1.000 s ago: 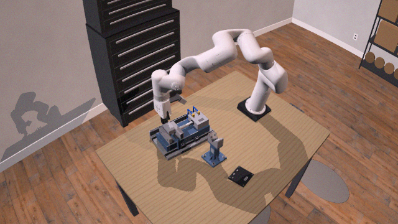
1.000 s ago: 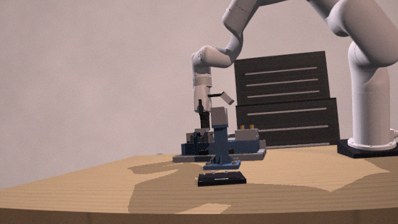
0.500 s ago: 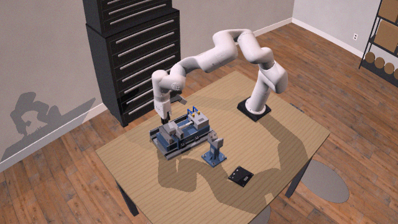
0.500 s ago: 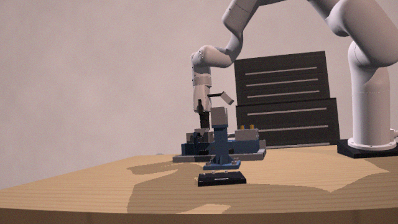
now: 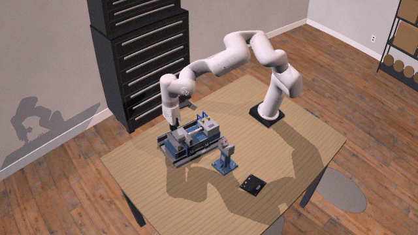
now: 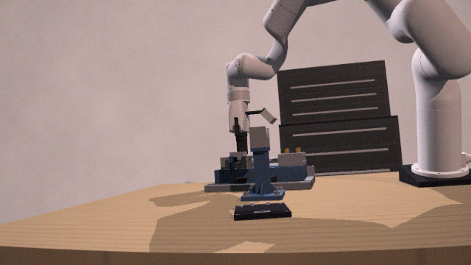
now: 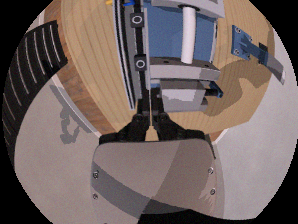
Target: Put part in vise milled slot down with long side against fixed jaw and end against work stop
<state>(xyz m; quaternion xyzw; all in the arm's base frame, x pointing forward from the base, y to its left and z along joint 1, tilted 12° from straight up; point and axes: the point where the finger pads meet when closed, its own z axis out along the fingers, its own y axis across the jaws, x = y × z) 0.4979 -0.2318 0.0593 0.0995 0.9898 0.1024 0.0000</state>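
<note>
Now: hand 40 mm to the right of the part, 30 mm above it and 10 mm short of it. From my hand the other things lie so: air cylinder 150 mm behind, 80 mm to the left, 40 mm below; then white cylinder rod 80 mm behind, 70 mm to the left, 40 mm below.
</note>
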